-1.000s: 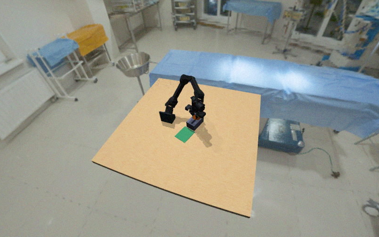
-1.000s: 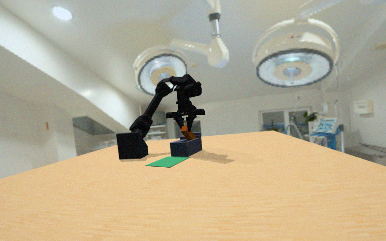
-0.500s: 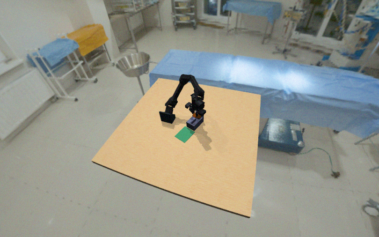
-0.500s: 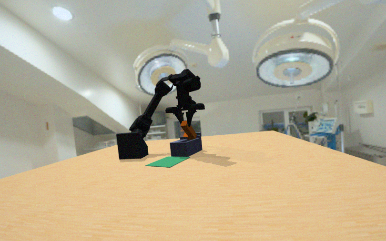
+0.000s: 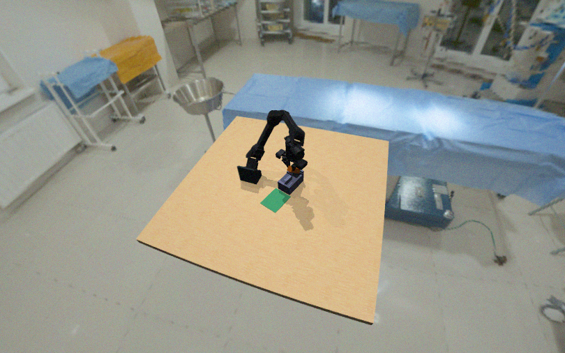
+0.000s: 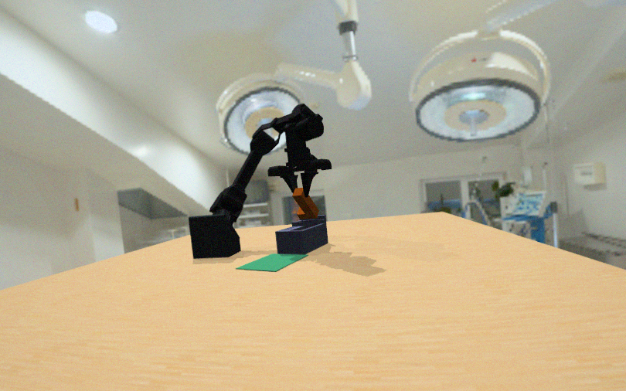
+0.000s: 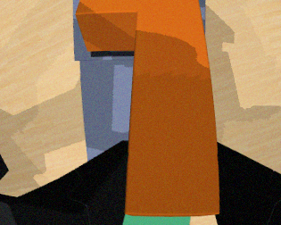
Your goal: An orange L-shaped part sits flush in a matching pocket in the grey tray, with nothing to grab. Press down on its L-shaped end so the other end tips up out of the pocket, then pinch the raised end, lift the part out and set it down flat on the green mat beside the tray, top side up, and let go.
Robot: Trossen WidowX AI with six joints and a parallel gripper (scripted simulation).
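The green mat is 170 mm below my gripper tip, 130 mm to the right of it and 60 mm behind it. Round my gripper tip: orange L-shaped part (40 mm to the left, 30 mm below).
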